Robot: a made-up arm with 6 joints.
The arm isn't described. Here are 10 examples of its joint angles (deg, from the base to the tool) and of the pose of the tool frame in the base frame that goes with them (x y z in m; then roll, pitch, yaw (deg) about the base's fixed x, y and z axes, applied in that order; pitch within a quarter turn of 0, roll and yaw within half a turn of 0).
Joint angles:
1: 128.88 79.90 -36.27 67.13 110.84 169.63
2: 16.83 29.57 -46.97 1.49 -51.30 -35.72
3: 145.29 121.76 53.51 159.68 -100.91 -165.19
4: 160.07 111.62 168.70 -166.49 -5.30 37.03
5: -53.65 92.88 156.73 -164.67 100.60 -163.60
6: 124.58 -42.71 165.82 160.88 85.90 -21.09
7: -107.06 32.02 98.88 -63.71 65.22 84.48
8: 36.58 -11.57 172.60 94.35 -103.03 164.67
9: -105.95 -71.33 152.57 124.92 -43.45 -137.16
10: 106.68 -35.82 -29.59 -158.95 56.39 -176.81
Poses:
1: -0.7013 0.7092 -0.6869 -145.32 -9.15 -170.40
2: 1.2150 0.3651 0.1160 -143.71 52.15 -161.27
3: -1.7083 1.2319 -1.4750 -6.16 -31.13 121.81
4: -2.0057 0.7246 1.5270 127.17 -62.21 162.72
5: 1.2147 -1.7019 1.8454 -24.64 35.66 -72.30
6: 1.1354 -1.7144 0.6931 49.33 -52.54 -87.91
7: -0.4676 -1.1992 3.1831 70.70 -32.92 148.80
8: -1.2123 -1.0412 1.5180 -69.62 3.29 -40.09
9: 0.5132 2.0357 -0.3416 -116.12 51.91 140.13
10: -0.2481 0.9501 1.8433 -33.78 45.45 81.44
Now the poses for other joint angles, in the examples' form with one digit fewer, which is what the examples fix.
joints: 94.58 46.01 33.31 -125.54 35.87 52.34
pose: -0.163 2.730 1.205 60.3 30.7 60.9
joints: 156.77 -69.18 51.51 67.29 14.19 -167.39
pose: 1.887 -0.839 2.316 -62.1 -51.8 -44.7
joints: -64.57 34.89 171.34 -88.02 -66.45 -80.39
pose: -0.053 0.361 2.570 31.0 -17.4 41.7
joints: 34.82 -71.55 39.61 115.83 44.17 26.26
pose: -1.516 -0.965 2.402 122.6 -51.1 122.6
